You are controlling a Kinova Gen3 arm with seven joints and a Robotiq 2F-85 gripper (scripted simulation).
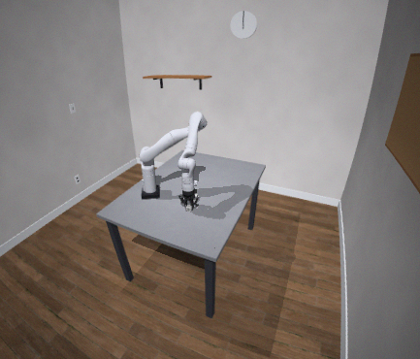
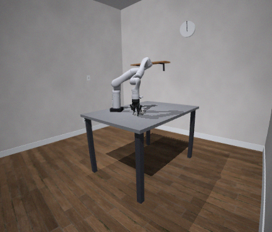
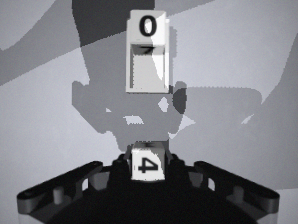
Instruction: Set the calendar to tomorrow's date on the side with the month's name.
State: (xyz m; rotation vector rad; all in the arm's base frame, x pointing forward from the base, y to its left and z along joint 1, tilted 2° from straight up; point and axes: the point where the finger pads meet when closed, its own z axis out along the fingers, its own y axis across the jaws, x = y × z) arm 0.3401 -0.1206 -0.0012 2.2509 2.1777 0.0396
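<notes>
My hand is 10 mm above the white digit cube. Round my hand: calendar tray: 110 mm to the left, 20 mm below.
</notes>
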